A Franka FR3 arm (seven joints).
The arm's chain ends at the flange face. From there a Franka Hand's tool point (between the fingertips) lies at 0.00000 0.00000 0.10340 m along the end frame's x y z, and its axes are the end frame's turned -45 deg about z.
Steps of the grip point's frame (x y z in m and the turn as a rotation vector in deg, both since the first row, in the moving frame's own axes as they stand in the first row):
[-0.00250 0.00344 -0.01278 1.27 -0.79 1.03]
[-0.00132 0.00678 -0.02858 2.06 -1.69 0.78]
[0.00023 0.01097 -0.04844 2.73 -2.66 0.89]
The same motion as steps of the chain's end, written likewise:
[0.00329 0.00484 -0.01274 0.34 -1.46 1.03]
[0.00864 0.00623 -0.02847 0.26 -2.65 0.78]
[0.01479 0.00774 -0.04821 0.05 -3.81 0.89]

